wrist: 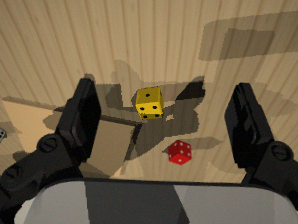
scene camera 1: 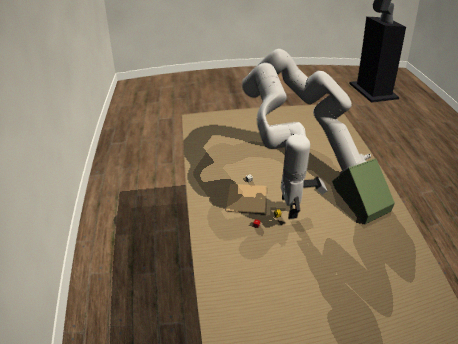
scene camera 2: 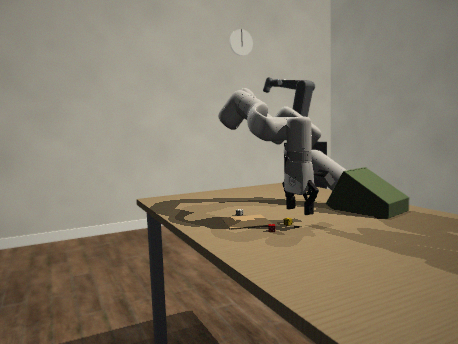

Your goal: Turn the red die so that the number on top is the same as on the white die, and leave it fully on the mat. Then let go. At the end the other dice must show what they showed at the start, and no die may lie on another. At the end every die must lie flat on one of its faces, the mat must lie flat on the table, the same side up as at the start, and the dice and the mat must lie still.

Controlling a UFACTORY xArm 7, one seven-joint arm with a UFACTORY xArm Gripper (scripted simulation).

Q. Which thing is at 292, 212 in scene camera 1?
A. My gripper.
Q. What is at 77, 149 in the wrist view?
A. My gripper.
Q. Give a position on a tan mat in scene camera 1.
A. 242, 198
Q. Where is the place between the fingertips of my gripper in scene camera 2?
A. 299, 211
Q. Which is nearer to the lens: the yellow die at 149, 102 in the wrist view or the tan mat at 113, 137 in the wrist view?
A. The yellow die.
